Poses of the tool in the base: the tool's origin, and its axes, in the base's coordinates. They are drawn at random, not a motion.
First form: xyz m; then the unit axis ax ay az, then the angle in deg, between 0 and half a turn.
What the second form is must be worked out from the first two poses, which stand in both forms.
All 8 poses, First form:
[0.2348, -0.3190, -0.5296, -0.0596, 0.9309, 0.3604, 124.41]
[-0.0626, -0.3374, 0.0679, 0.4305, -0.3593, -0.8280, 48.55]
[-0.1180, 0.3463, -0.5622, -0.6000, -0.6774, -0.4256, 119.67]
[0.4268, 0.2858, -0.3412, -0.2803, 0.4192, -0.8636, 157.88]
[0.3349, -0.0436, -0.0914, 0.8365, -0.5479, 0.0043, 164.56]
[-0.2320, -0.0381, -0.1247, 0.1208, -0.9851, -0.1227, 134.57]
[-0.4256, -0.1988, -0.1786, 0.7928, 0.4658, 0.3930, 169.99]
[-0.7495, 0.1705, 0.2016, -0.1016, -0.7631, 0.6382, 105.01]
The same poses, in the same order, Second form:
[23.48, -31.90, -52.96, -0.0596, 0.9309, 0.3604, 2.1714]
[-6.26, -33.74, 6.79, 0.4305, -0.3593, -0.8280, 0.8474]
[-11.80, 34.63, -56.22, -0.6000, -0.6774, -0.4256, 2.0886]
[42.68, 28.58, -34.12, -0.2803, 0.4192, -0.8636, 2.7555]
[33.49, -4.36, -9.14, 0.8365, -0.5479, 0.0043, 2.8721]
[-23.20, -3.81, -12.47, 0.1208, -0.9851, -0.1227, 2.3487]
[-42.56, -19.88, -17.86, 0.7928, 0.4658, 0.3930, 2.9669]
[-74.95, 17.05, 20.16, -0.1016, -0.7631, 0.6382, 1.8328]

